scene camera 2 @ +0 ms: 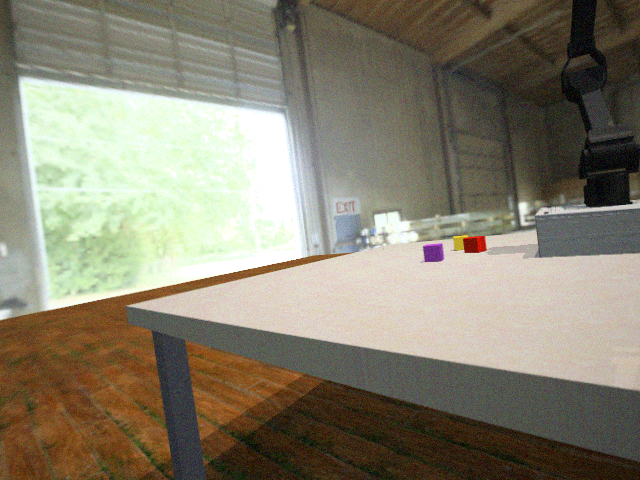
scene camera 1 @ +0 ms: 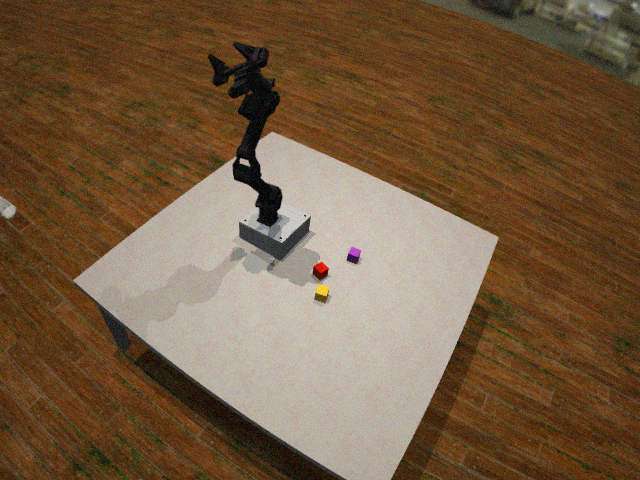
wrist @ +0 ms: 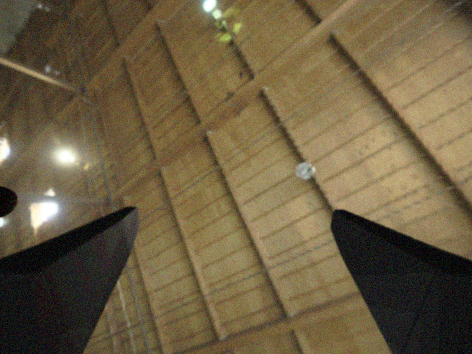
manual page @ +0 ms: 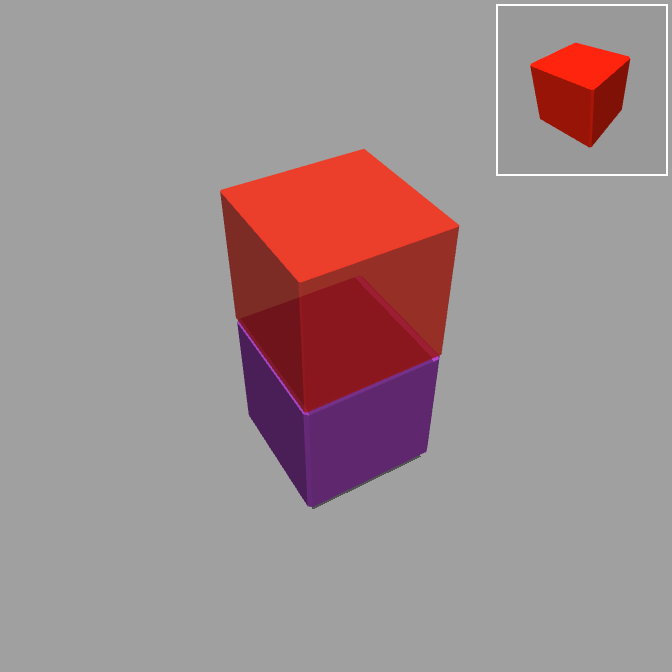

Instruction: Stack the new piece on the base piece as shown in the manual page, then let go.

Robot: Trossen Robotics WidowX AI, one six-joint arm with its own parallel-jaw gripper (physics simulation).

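Places are measured from the arm's base along level axes (x right, y up, z back), in millimetres.
Pixels of known places: gripper, fingertip midpoint: [scene camera 1: 220,49] [wrist: 237,217]; arm's base, origin of the base link: [scene camera 2: 608,204] [scene camera 1: 267,219].
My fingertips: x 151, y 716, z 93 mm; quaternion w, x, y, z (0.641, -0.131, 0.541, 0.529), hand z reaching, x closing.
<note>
Ahead of a thing's pixels: the offset from my fingertips to its top centre. Level surfaces: height alone.
A red cube @(dy -763, dx -90, dz -368 mm) [scene camera 1: 320,270] [scene camera 2: 474,244] lies on the table, between the other two cubes in the first scene view. A yellow cube @(dy -763, dx +2, dz -420 mm) [scene camera 1: 321,293] [scene camera 2: 459,242] lies a little apart from it and is partly hidden behind it in the second scene view. A purple cube @(dy -763, dx -232, dz -443 mm) [scene camera 1: 353,255] [scene camera 2: 433,252] lies on the other side of the red one. None of the cubes is stacked. My gripper [scene camera 1: 221,50] [wrist: 237,217] is open and empty, raised high above the table and far from the cubes. In the wrist view its fingers stand wide apart against the ceiling.
The arm stands on a grey box base [scene camera 1: 263,242] [scene camera 2: 584,235] on the pale table @(dy -804 mm) [scene camera 1: 361,361] [scene camera 2: 361,304], close to the cubes. The arm's shadow falls on the table. The table's edges drop to a wooden floor [scene camera 1: 542,206].
</note>
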